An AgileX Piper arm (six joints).
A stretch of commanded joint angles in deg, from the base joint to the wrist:
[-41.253 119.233 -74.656 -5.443 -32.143 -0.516]
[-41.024 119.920 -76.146 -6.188 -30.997 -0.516]
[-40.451 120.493 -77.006 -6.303 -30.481 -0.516]
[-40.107 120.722 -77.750 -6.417 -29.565 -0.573]
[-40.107 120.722 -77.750 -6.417 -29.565 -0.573]
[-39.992 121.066 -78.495 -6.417 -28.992 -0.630]
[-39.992 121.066 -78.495 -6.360 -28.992 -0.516]
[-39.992 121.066 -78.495 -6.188 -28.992 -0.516]
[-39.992 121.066 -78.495 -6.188 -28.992 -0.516]
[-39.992 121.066 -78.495 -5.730 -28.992 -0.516]
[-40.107 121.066 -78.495 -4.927 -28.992 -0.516]
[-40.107 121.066 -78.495 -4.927 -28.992 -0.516]
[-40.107 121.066 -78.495 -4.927 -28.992 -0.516]
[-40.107 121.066 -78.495 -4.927 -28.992 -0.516]
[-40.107 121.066 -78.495 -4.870 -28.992 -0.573]
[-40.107 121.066 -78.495 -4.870 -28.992 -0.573]
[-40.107 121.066 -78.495 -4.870 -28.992 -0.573]
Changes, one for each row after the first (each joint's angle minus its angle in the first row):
[0.229 0.687 -1.490 -0.745 1.146 0.000]
[0.802 1.260 -2.350 -0.860 1.662 0.000]
[1.146 1.489 -3.094 -0.974 2.578 -0.057]
[1.146 1.489 -3.094 -0.974 2.578 -0.057]
[1.261 1.833 -3.839 -0.974 3.151 -0.114]
[1.261 1.833 -3.839 -0.917 3.151 0.000]
[1.261 1.833 -3.839 -0.745 3.151 0.000]
[1.261 1.833 -3.839 -0.745 3.151 0.000]
[1.261 1.833 -3.839 -0.287 3.151 0.000]
[1.146 1.833 -3.839 0.516 3.151 0.000]
[1.146 1.833 -3.839 0.516 3.151 0.000]
[1.146 1.833 -3.839 0.516 3.151 0.000]
[1.146 1.833 -3.839 0.516 3.151 0.000]
[1.146 1.833 -3.839 0.573 3.151 -0.057]
[1.146 1.833 -3.839 0.573 3.151 -0.057]
[1.146 1.833 -3.839 0.573 3.151 -0.057]

